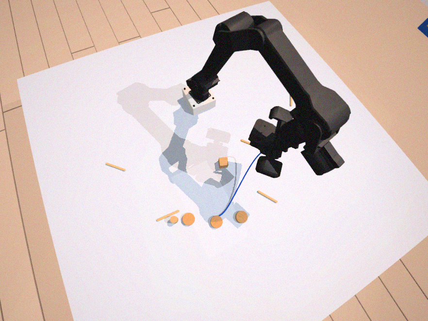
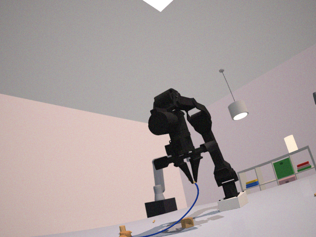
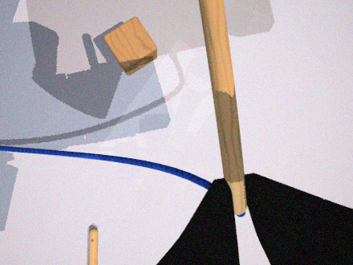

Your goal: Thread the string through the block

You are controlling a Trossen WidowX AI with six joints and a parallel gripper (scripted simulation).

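My gripper tip is 6 cm past the wooden block, 8 cm to the left of it and 12 cm above it. Round my gripper tip: round wooden button 8 cm ahead, 23 cm to the right, 13 cm below; then thin stick 1 cm behind, 1 cm to the right.
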